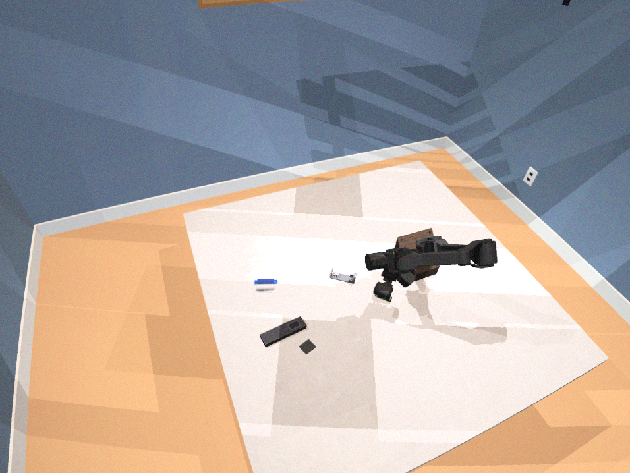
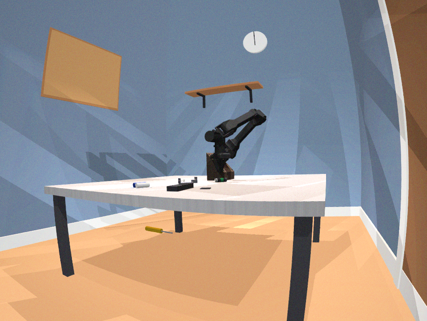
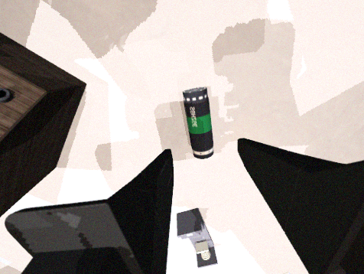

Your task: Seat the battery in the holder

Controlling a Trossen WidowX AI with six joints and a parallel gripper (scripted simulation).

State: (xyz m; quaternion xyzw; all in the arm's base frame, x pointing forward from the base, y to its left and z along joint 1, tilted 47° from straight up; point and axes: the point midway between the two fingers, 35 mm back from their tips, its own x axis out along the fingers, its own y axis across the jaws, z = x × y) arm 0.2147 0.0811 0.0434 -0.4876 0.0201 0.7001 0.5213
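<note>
Now: gripper tip 4 cm above the battery. Round my gripper tip: black remote: 40 cm ahead, 1 cm to the left, 4 cm below; yellow screwdriver: 40 cm ahead, 11 cm to the right, 24 cm below; dark square: 35 cm ahead, 9 cm to the left, 5 cm below.
</note>
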